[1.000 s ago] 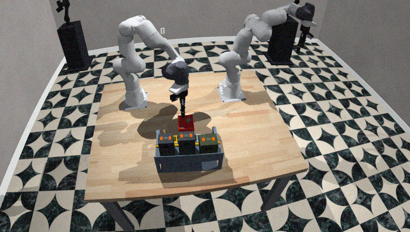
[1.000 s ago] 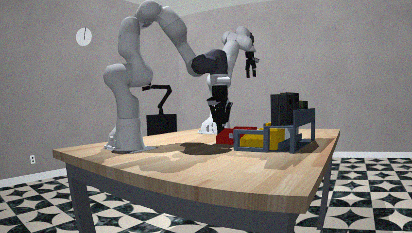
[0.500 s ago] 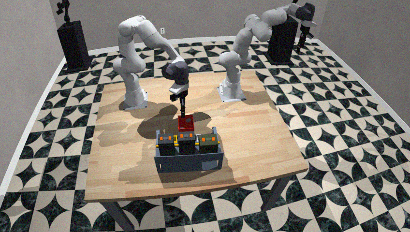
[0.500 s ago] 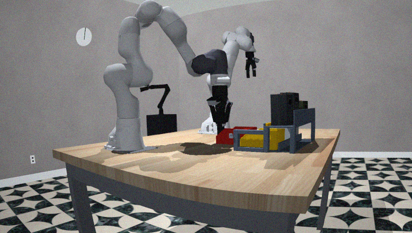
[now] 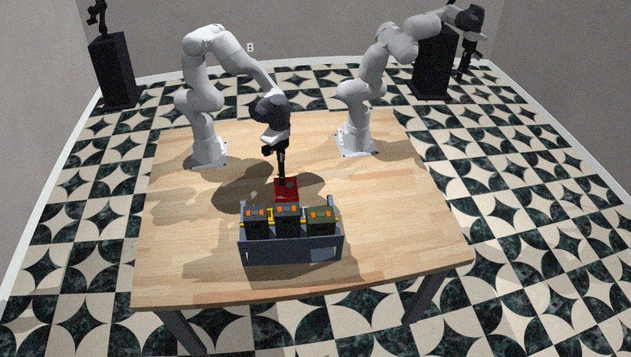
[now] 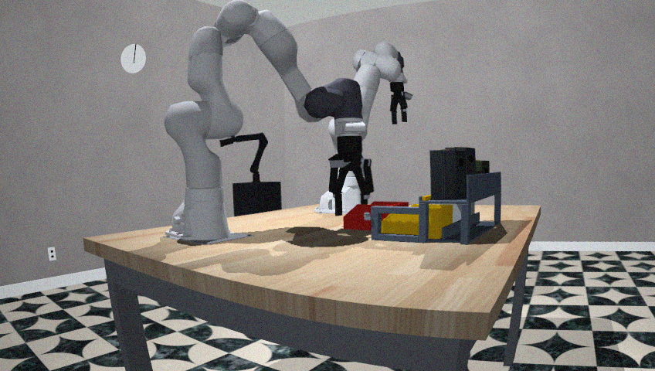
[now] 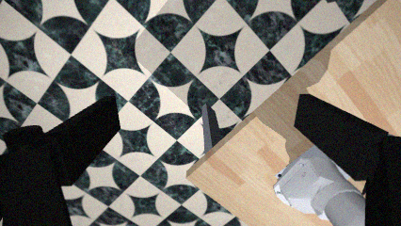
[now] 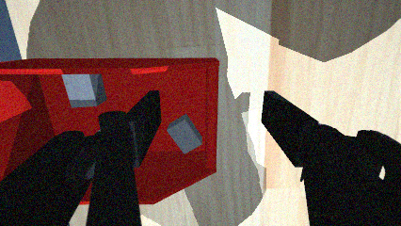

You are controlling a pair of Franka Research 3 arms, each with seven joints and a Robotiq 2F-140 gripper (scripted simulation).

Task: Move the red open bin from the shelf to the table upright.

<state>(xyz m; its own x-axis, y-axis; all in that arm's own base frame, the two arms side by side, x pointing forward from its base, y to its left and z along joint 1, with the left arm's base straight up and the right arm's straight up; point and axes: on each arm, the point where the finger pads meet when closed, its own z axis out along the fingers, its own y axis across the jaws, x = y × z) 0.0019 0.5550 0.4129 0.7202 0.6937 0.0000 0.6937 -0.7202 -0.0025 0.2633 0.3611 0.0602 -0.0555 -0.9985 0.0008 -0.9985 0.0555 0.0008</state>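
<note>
My right gripper is now 8 cm short of the red bin, 2 cm above it and 1 cm to the right of it. Round my right hand: grey bin: 28 cm ahead, 12 cm to the left, 2 cm below; then blue-grey shelf: 30 cm ahead, 1 cm above; then yellow bin: 27 cm ahead, 11 cm to the right, 2 cm below.
</note>
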